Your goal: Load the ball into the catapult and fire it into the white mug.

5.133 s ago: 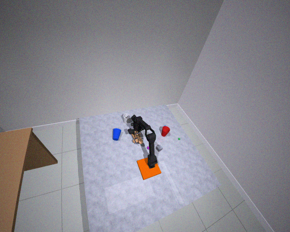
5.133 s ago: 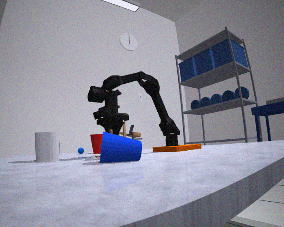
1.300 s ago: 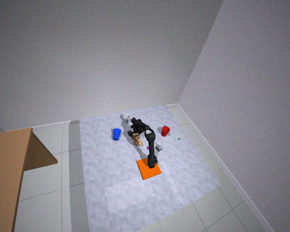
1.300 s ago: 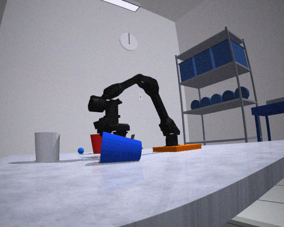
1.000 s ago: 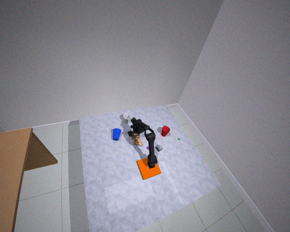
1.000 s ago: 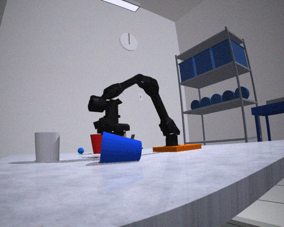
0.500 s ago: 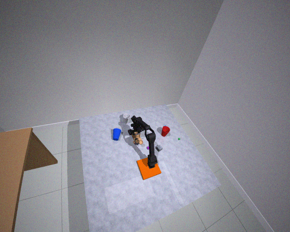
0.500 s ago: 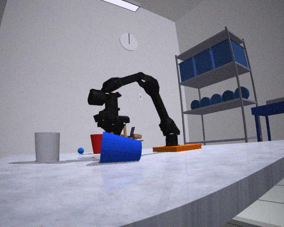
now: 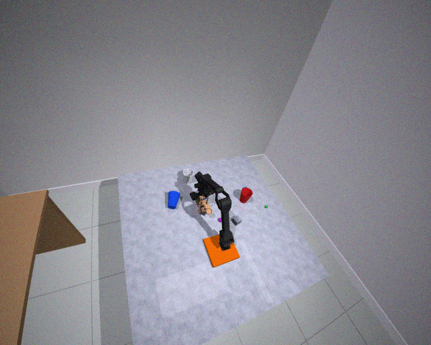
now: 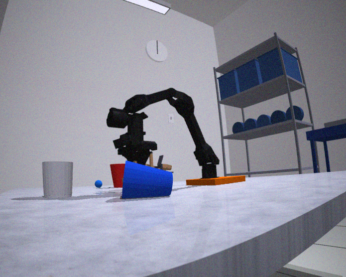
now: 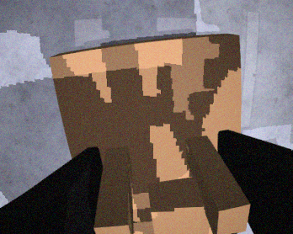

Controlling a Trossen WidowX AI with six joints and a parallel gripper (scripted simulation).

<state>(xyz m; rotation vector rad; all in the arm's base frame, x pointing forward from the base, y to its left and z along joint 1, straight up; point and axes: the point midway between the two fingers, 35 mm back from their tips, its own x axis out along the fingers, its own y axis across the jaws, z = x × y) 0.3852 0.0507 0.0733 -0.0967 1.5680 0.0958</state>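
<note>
The purple ball lies 19 cm behind my gripper tip, 10 cm to the right of it and 5 cm below it. The rest, counted from my gripper tip: grey block: 23 cm behind, 22 cm to the right, 4 cm below; then wooden catapult: 7 cm behind, 2 cm above, 1 cm to the left; then white mug: 27 cm ahead, 4 cm below, 3 cm to the left.
</note>
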